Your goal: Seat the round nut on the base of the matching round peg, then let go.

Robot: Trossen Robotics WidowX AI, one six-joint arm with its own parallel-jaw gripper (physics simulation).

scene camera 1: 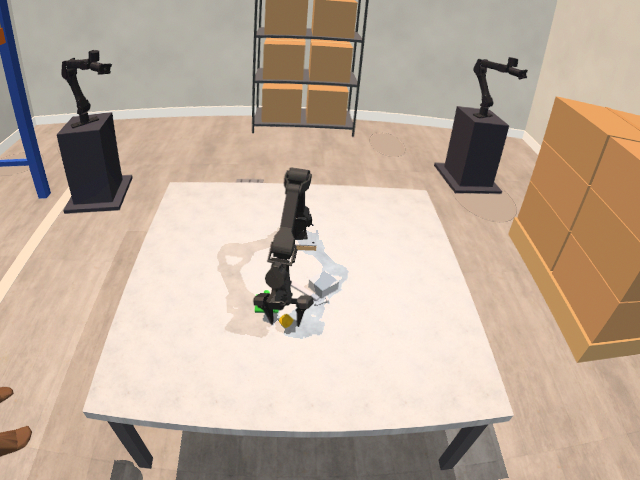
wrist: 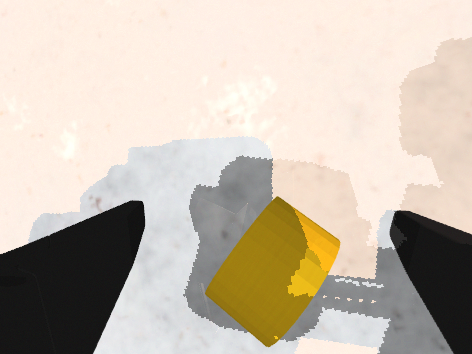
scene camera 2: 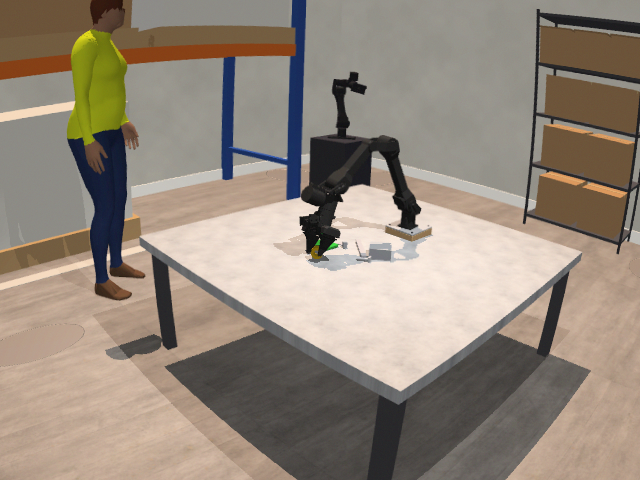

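The yellow round nut (scene camera 1: 285, 320) (scene camera 2: 315, 252) (wrist: 272, 272) stands on its edge on the table, its curved side facing up in the wrist view. My gripper (scene camera 1: 285, 323) (scene camera 2: 316, 254) (wrist: 268, 217) is open and low over the table, with a fingertip on either side of the nut. In the wrist view there is a gap between the nut and each finger, the smaller one on the right. The green base with the round peg (scene camera 1: 258, 310) (scene camera 2: 330, 245) is on the table just behind the gripper, partly hidden by it; it does not show in the wrist view.
A grey block (scene camera 1: 324, 285) (scene camera 2: 379, 251) lies on the table to the right of the gripper in scene camera 1. A thin stick-like item (scene camera 2: 358, 250) and a small grey piece (scene camera 2: 344, 244) are near it. The arm's mounting plate (scene camera 2: 408, 231) is farther back.
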